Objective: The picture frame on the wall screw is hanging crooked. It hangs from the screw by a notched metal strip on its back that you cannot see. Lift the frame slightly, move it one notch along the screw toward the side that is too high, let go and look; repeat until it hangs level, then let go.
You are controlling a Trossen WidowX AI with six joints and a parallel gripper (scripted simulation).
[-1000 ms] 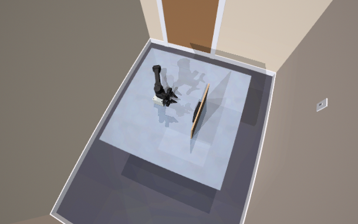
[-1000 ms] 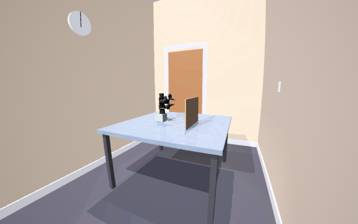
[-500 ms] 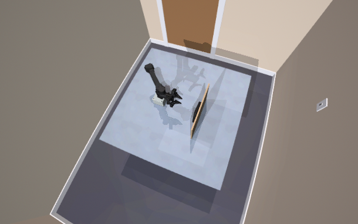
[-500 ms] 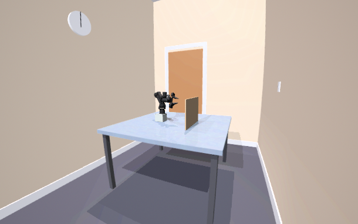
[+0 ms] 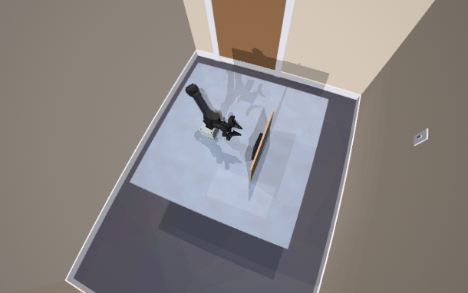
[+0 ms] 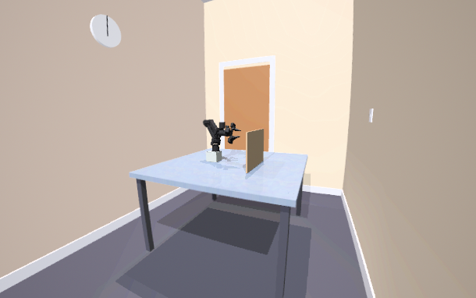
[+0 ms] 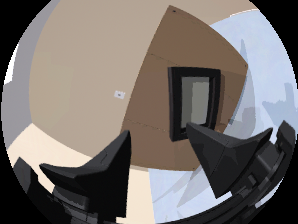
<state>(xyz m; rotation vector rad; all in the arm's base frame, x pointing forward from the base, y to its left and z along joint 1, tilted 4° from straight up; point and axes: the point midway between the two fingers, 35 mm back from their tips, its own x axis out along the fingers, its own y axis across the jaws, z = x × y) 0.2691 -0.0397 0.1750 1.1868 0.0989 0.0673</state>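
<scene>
The picture frame is 13 cm ahead of my gripper tip, 11 cm below it and 1 cm to the right of it. From my gripper tip the other things lie so: tan wall panel 14 cm ahead, 12 cm below, 1 cm to the left.
</scene>
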